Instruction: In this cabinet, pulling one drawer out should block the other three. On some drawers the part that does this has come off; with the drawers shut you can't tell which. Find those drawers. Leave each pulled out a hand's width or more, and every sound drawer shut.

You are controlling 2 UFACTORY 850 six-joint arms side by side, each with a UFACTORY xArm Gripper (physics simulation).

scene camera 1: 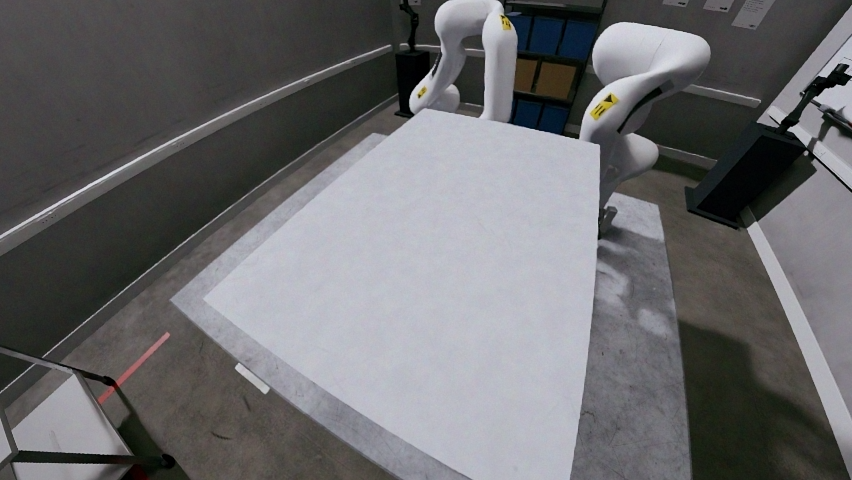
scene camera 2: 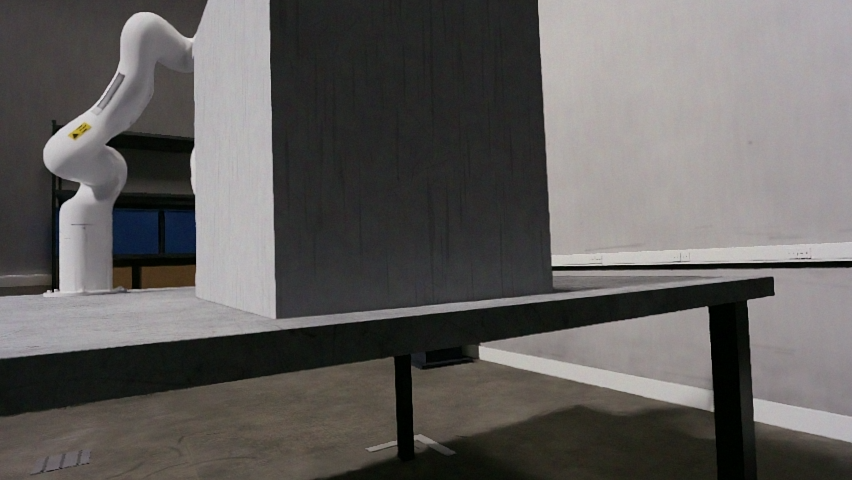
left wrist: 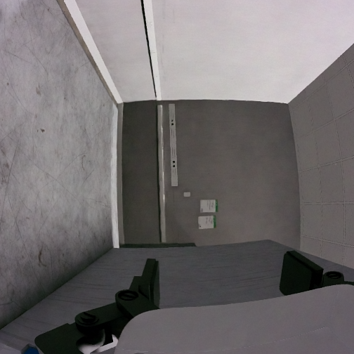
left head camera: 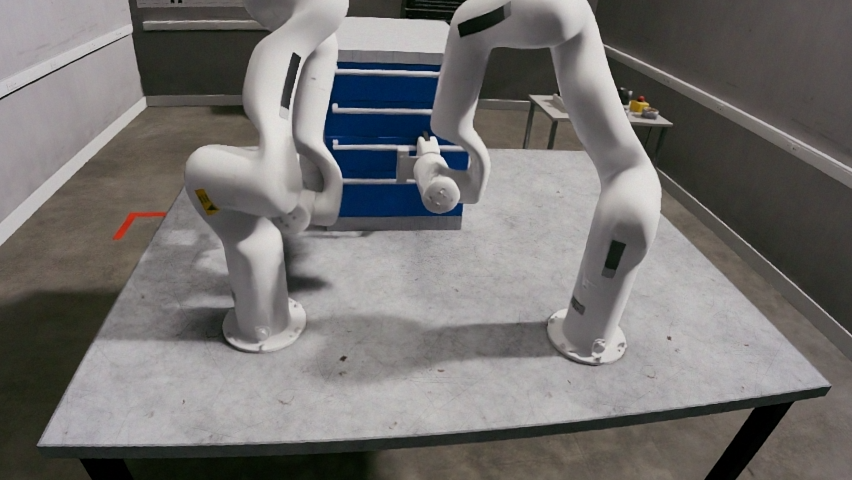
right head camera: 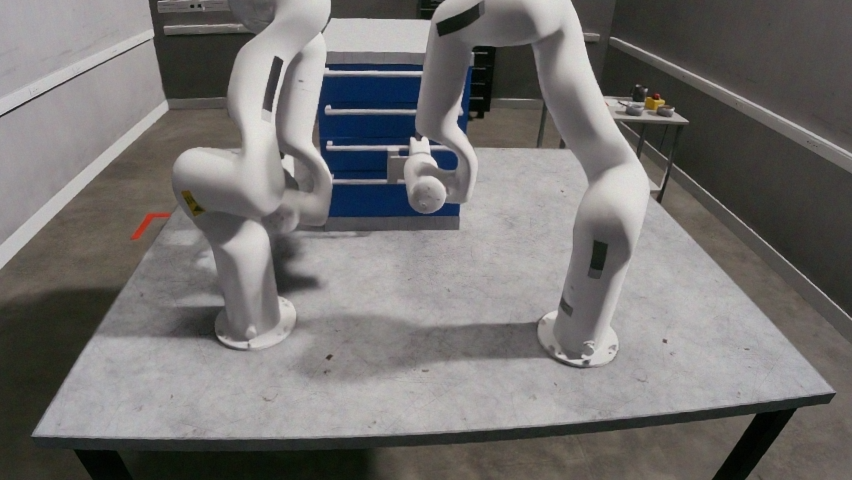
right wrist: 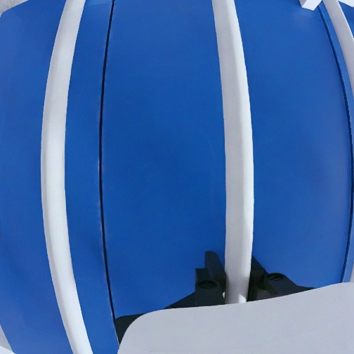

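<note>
The blue-fronted cabinet [left head camera: 387, 38] [right head camera: 375, 38] [scene camera 1: 417, 268] [scene camera 2: 411, 155] stands at the back of the table. Its four drawers have white bar handles. The drawer fronts look about flush in the head views; a small gap cannot be judged. My right gripper [left head camera: 425, 138] [right head camera: 419, 141] [right wrist: 223, 269] is shut on the third handle from the top [left head camera: 363, 146] [right head camera: 357, 147] [right wrist: 237, 150]. The bottom handle [left head camera: 369, 180] [right head camera: 360, 180] [right wrist: 53, 150] runs beside it in the right wrist view. My left gripper [left wrist: 223, 277] is open and empty beside the cabinet's grey side [left wrist: 215, 265]; the left arm hides it in the head views.
The left arm [left head camera: 262, 119] [right head camera: 250, 113] stands in front of the cabinet's left edge. The right arm [left head camera: 602, 119] [right head camera: 584, 119] reaches across its right part. A side table [left head camera: 545, 106] [right head camera: 667, 116] with small items stands behind at the right.
</note>
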